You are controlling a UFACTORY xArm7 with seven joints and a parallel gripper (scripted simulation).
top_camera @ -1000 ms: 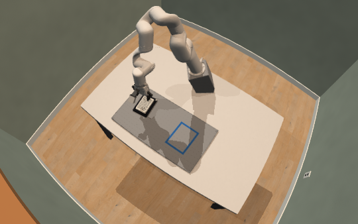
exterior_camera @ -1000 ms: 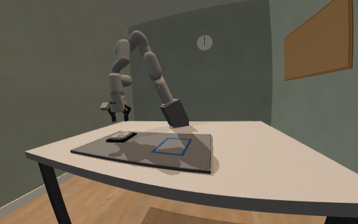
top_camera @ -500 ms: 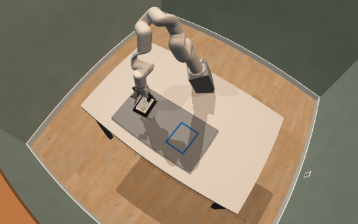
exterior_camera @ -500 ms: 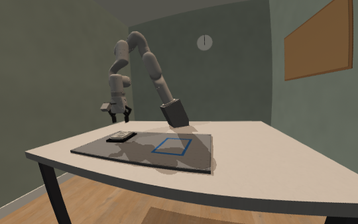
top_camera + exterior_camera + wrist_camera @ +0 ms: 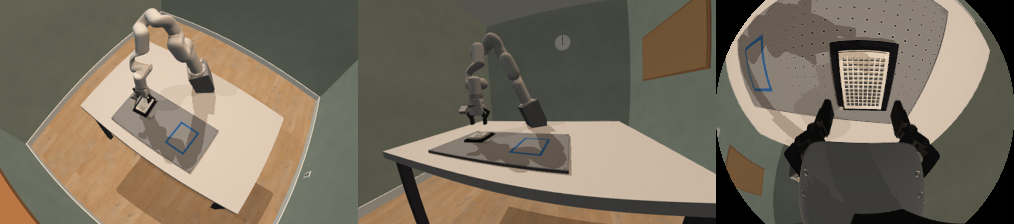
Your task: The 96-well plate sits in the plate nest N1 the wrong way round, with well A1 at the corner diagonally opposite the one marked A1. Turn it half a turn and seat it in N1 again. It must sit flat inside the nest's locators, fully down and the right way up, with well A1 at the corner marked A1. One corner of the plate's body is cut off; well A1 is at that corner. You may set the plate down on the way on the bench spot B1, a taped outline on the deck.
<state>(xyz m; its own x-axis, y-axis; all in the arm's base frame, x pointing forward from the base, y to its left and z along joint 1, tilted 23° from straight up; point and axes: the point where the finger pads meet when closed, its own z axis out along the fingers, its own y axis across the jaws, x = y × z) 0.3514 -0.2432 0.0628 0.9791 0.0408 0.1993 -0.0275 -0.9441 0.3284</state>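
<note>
The white 96-well plate is 8 cm below my hand. Also, from my hand: black plate nest N1 (9 cm below).
</note>
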